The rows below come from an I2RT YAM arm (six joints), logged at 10 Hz.
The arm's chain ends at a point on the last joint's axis. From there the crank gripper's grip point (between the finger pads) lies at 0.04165 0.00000 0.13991 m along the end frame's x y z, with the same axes.
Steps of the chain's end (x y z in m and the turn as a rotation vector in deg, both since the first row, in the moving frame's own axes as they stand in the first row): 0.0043 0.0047 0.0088 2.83 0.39 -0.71; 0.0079 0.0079 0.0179 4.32 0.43 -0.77; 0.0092 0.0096 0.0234 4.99 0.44 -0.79; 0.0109 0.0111 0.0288 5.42 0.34 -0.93; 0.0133 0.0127 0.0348 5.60 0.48 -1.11; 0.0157 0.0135 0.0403 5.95 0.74 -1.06; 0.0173 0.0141 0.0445 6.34 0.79 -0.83; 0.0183 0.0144 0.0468 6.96 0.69 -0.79; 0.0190 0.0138 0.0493 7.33 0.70 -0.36; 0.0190 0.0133 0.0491 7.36 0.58 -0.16; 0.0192 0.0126 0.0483 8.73 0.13 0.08
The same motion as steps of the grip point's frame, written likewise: 0.0052 -0.0027 0.0083 2.83 0.39 -0.71; 0.0089 -0.0032 0.0172 4.32 0.43 -0.77; 0.0102 -0.0031 0.0225 4.99 0.44 -0.79; 0.0116 -0.0028 0.0279 5.42 0.34 -0.93; 0.0143 -0.0018 0.0337 5.60 0.48 -1.11; 0.0174 -0.0018 0.0390 5.95 0.74 -1.06; 0.0191 -0.0019 0.0430 6.34 0.79 -0.83; 0.0199 -0.0031 0.0452 6.96 0.69 -0.79; 0.0206 -0.0043 0.0476 7.33 0.70 -0.36; 0.0204 -0.0047 0.0475 7.36 0.58 -0.16; 0.0195 -0.0086 0.0466 8.73 0.13 0.08
